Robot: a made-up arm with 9 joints. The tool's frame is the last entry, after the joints.
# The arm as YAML. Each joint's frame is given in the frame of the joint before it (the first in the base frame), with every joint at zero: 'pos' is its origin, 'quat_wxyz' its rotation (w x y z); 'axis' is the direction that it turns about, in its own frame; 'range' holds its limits. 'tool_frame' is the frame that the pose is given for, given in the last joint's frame.
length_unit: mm
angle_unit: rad
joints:
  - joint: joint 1
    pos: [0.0, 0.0, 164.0]
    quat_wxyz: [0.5, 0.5, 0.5, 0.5]
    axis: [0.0, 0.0, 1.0]
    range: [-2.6, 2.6]
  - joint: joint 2
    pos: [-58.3, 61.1, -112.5]
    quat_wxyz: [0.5, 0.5, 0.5, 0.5]
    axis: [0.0, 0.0, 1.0]
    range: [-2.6, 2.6]
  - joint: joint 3
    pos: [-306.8, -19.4, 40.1]
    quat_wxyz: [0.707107, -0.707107, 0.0, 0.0]
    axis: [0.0, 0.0, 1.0]
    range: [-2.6, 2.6]
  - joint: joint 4
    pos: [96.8, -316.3, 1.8]
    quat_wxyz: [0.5, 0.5, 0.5, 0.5]
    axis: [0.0, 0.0, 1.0]
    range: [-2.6, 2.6]
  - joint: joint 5
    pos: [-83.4, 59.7, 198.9]
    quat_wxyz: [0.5, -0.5, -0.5, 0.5]
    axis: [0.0, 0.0, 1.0]
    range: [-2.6, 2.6]
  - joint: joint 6
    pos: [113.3, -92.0, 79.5]
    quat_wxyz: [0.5, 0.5, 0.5, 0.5]
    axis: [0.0, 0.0, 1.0]
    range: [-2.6, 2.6]
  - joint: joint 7
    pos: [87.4, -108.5, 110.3]
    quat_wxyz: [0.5, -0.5, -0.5, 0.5]
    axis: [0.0, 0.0, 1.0]
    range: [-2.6, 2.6]
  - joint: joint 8
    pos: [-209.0, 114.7, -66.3]
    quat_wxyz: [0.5, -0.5, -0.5, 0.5]
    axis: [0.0, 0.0, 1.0]
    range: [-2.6, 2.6]
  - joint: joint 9
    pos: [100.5, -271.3, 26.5]
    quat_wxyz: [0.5, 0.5, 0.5, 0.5]
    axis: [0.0, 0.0, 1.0]
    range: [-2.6, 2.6]
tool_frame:
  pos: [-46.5, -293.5, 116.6]
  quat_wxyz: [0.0, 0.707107, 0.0, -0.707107]
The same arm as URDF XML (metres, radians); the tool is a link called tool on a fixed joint. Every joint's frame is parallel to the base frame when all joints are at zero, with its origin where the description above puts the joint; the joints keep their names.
<robot name="arm">
  <joint name="tool_joint" type="fixed">
    <parent link="link9"/>
    <child link="tool"/>
    <origin xyz="-0.1166 0.2935 0.0465"/>
  </joint>
  <joint name="joint 9" type="revolute">
    <parent link="link8"/>
    <child link="link9"/>
    <origin xyz="-0.1005 -0.0265 0.2713"/>
    <axis xyz="-1 0 0"/>
    <limit lower="-2.6000" upper="2.6000"/>
  </joint>
  <joint name="joint 8" type="revolute">
    <parent link="link7"/>
    <child link="link8"/>
    <origin xyz="-0.1147 -0.2090 -0.0663"/>
    <axis xyz="0 -1 0"/>
    <limit lower="-2.6000" upper="2.6000"/>
  </joint>
  <joint name="joint 7" type="revolute">
    <parent link="link6"/>
    <child link="link7"/>
    <origin xyz="0.1103 -0.1085 -0.0874"/>
    <axis xyz="0 0 1"/>
    <limit lower="-2.6000" upper="2.6000"/>
  </joint>
  <joint name="joint 6" type="revolute">
    <parent link="link5"/>
    <child link="link6"/>
    <origin xyz="0.1133 0.0795 0.0920"/>
    <axis xyz="1 0 0"/>
    <limit lower="-2.6000" upper="2.6000"/>
  </joint>
  <joint name="joint 5" type="revolute">
    <parent link="link4"/>
    <child link="link5"/>
    <origin xyz="0.0597 0.0834 0.1989"/>
    <axis xyz="0 1 0"/>
    <limit lower="-2.6000" upper="2.6000"/>
  </joint>
  <joint name="joint 4" type="revolute">
    <parent link="link3"/>
    <child link="link4"/>
    <origin xyz="0.0018 0.3163 0.0968"/>
    <axis xyz="0 0 1"/>
    <limit lower="-2.6000" upper="2.6000"/>
  </joint>
  <joint name="joint 3" type="revolute">
    <parent link="link2"/>
    <child link="link3"/>
    <origin xyz="-0.0194 0.0401 -0.3068"/>
    <axis xyz="1 0 0"/>
    <limit lower="-2.6000" upper="2.6000"/>
  </joint>
  <joint name="joint 2" type="revolute">
    <parent link="link1"/>
    <child link="link2"/>
    <origin xyz="-0.1125 -0.0583 0.0611"/>
    <axis xyz="0 1 0"/>
    <limit lower="-2.6000" upper="2.6000"/>
  </joint>
  <joint name="joint 1" type="revolute">
    <parent link="base"/>
    <child link="link1"/>
    <origin xyz="0.0000 0.0000 0.1640"/>
    <axis xyz="1 0 0"/>
    <limit lower="-2.6000" upper="2.6000"/>
  </joint>
  <link name="base"/>
  <link name="link1"/>
  <link name="link2"/>
  <link name="link3"/>
  <link name="link4"/>
  <link name="link5"/>
  <link name="link6"/>
  <link name="link7"/>
  <link name="link8"/>
  <link name="link9"/>
  <link name="tool"/>
</robot>

